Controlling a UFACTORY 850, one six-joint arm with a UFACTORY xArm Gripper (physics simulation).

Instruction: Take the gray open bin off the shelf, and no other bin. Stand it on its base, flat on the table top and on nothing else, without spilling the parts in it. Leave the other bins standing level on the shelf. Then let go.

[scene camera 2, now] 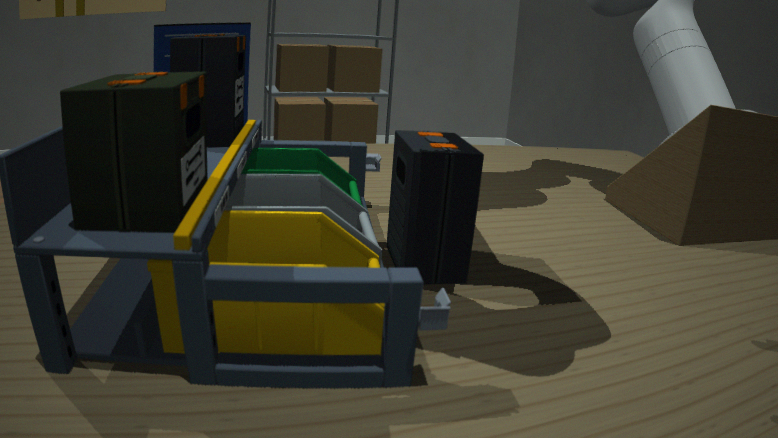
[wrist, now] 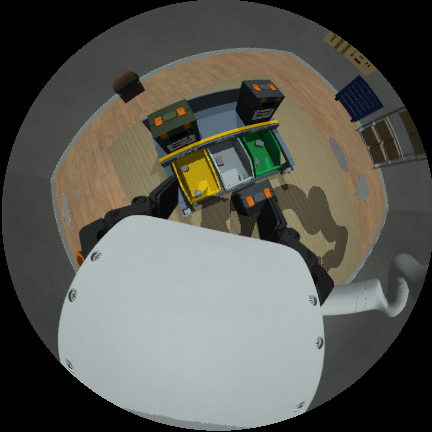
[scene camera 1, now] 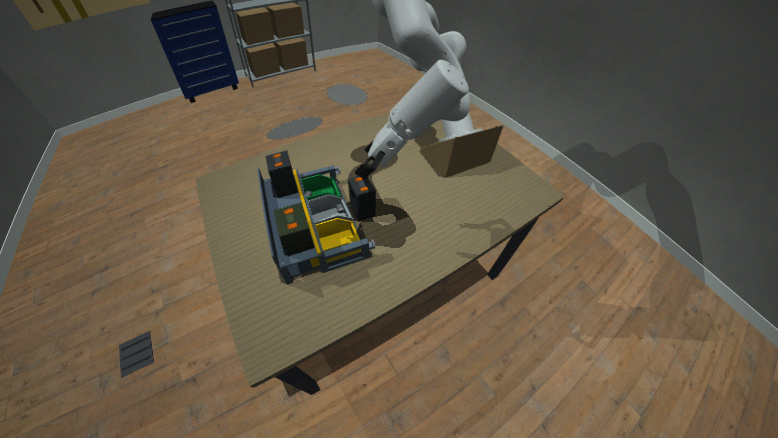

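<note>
The gray open bin (scene camera 1: 328,208) (scene camera 2: 277,189) (wrist: 231,167) stands in the shelf (scene camera 1: 342,257) (scene camera 2: 296,284) (wrist: 217,121) with small gray parts in it. It is between the yellow bin (scene camera 1: 338,235) (scene camera 2: 272,233) (wrist: 200,176) and the green bin (scene camera 1: 321,186) (scene camera 2: 288,158) (wrist: 267,150). All three look level. My gripper (scene camera 1: 365,161) (wrist: 219,198) is open and empty, high above the table in front of the shelf. Its fingers are apart from the bins. In the scene camera 2 view the gripper does not show. The gray bin's lower part is hidden.
A black case (scene camera 1: 362,200) (scene camera 2: 435,209) (wrist: 254,198) stands upright close in front of the gray bin. A dark green case (scene camera 1: 293,232) (scene camera 2: 136,157) and another black case (scene camera 1: 280,176) (scene camera 2: 217,92) stand on the shelf top. A brown wedge-shaped block (scene camera 1: 470,152) (scene camera 2: 729,182) stands by the arm's base.
</note>
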